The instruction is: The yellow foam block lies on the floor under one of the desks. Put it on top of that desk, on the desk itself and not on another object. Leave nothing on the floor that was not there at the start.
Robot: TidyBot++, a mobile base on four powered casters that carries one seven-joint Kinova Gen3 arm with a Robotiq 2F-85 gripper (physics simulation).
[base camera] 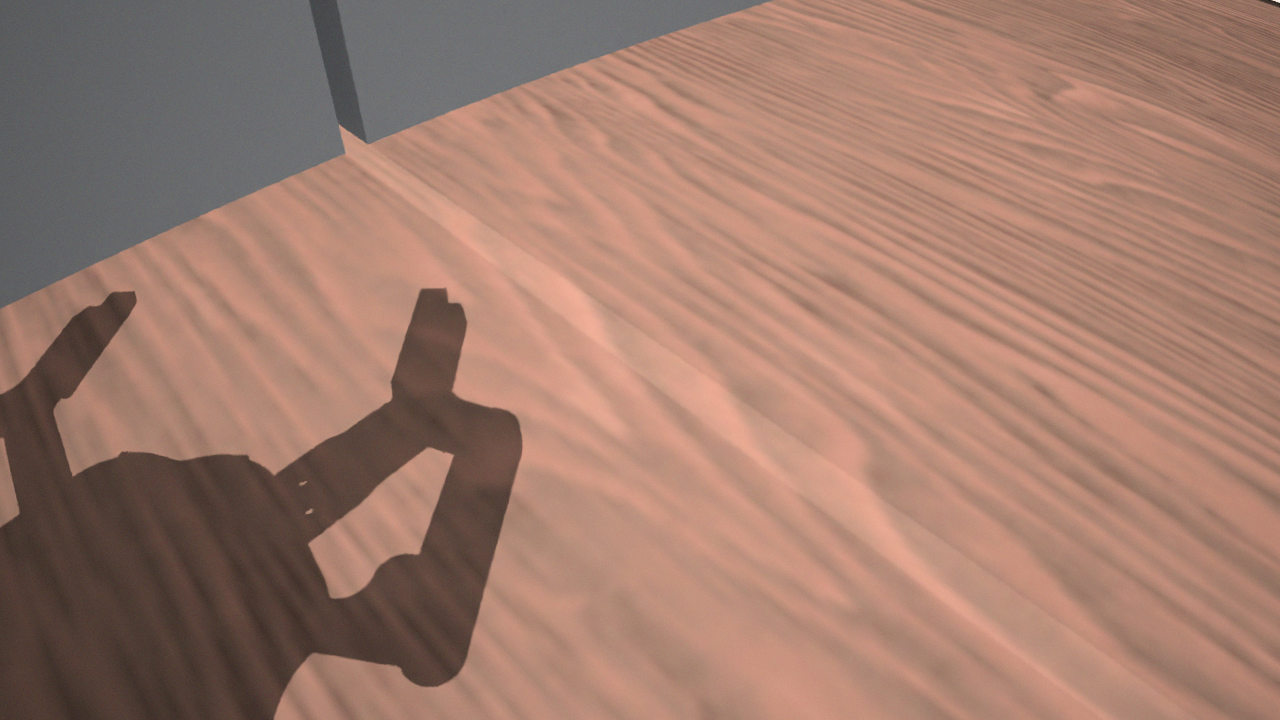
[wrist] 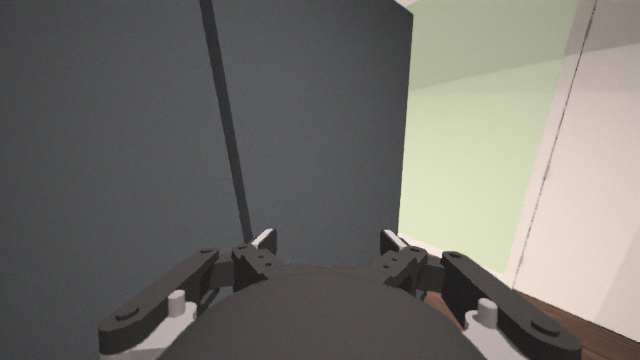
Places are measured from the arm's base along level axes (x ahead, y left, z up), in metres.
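Pixels of known places: gripper, fingertip midpoint: (wrist: 327, 240).
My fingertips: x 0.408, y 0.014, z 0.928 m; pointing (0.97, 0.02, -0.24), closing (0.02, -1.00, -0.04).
Behind a point stands the place of what it marks.
My gripper (wrist: 327, 240) @(z 0.928, x 0.408, y 0.014 m) is open, with its two fingertips wide apart and no object between them in the wrist view. It points toward a dark grey panel (wrist: 320, 125) (base camera: 161, 116). The yellow foam block does not show in either view. No desk top can be made out. The gripper itself does not show in the base camera view; a shadow of the arm and gripper lies on the wood floor (base camera: 716, 268) @(z -0.397, x 0.545, y -0.080 m) there.
The dark grey panel stands upright on the floor, with a dark vertical strip (base camera: 331, 53) @(z -0.311, x 0.769, y 0.278 m) (wrist: 225, 110) @(z 1.071, x 0.772, y 0.281 m) across it. Right of it in the wrist view are a pale green wall (wrist: 470, 150) @(z 0.749, x 1.976, y -1.170 m), a whitish door-like surface (wrist: 595, 175) @(z 0.635, x 1.508, y -1.607 m) and brown floor (wrist: 605, 345) @(z -0.397, x 1.231, y -1.655 m).
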